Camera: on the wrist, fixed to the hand. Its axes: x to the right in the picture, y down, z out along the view.
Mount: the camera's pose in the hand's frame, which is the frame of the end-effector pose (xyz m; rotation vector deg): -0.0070 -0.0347 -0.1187 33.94 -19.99 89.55
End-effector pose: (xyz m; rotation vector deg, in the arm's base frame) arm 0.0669 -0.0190 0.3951 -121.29 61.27 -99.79
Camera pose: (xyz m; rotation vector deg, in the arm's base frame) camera -0.0281 0.0441 0.4434 -36.26 71.36 -38.43
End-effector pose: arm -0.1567 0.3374 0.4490 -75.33 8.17 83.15
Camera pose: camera -0.0591 0.2639 0.4289 -14.31 84.70 145.52
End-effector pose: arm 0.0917 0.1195 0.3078 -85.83 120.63 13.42
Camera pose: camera 0.0865 0.0608 0.4167 37.65 128.28 18.23
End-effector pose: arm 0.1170 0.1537 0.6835 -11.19 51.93 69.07
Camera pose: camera 0.0874 0.0667 0.6004 80.52 58.47 123.50
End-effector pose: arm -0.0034 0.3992 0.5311 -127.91 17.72 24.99
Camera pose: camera 0.0272 0.3302 0.6293 -52.73 97.74 72.66
